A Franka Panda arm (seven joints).
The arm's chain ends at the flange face. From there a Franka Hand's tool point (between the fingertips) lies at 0.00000 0.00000 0.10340 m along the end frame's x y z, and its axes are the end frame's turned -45 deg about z.
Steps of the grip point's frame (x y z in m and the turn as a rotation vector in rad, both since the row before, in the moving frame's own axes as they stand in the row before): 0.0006 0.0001 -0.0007 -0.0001 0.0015 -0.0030; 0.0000 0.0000 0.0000 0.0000 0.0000 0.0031; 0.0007 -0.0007 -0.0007 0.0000 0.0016 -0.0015; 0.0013 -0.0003 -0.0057 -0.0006 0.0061 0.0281; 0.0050 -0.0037 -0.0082 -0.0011 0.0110 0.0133; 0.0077 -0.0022 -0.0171 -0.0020 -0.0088 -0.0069; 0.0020 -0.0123 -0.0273 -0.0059 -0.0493 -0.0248
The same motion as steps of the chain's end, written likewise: 0.0004 -0.0003 -0.0007 0.0010 0.0011 -0.0030; 0.0000 0.0000 0.0000 0.0000 0.0000 0.0031; -0.0001 -0.0009 -0.0007 0.0011 0.0011 -0.0015; 0.0002 -0.0007 -0.0057 0.0039 0.0047 0.0281; 0.0000 -0.0054 -0.0082 0.0070 0.0086 0.0133; 0.0044 -0.0078 -0.0171 -0.0076 -0.0048 -0.0069; -0.0042 -0.0142 -0.0272 -0.0390 -0.0307 -0.0248
